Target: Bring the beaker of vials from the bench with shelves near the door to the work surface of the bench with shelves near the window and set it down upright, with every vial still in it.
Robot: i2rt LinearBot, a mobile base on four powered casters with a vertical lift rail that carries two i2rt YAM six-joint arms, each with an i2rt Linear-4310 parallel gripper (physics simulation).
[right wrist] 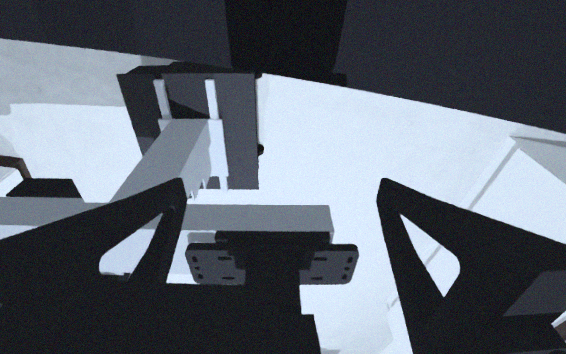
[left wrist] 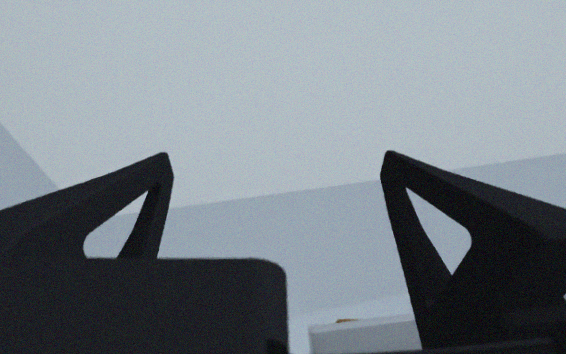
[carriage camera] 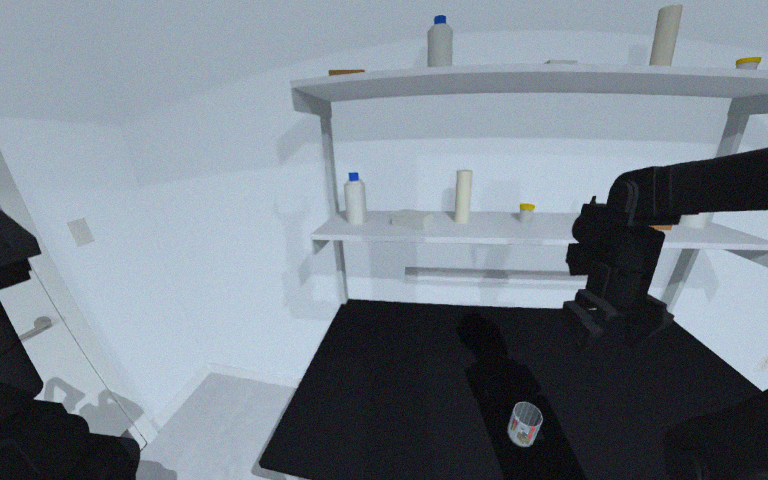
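The clear beaker [carriage camera: 524,424] stands upright on the black bench top [carriage camera: 385,384], near the front edge in the carriage view, with several small vials with reddish and brownish colours inside. The bench top [right wrist: 115,22] also shows along the top of the right wrist view. My right gripper [carriage camera: 614,338] [right wrist: 281,188] is open and empty, pointing down above the bench, behind and to the right of the beaker. My left gripper [left wrist: 277,163] is open and empty, facing wall and ceiling; its fingers cannot be made out in the carriage view. The beaker does not show in either wrist view.
The lower shelf [carriage camera: 492,232] holds a blue-capped bottle [carriage camera: 355,202], a pale block [carriage camera: 412,218], a cream cylinder [carriage camera: 462,196] and a yellow-lidded jar [carriage camera: 526,213]. An upper shelf [carriage camera: 498,82] is above. A door [carriage camera: 62,350] is at the left. Robot base parts [right wrist: 270,217] show below the right gripper.
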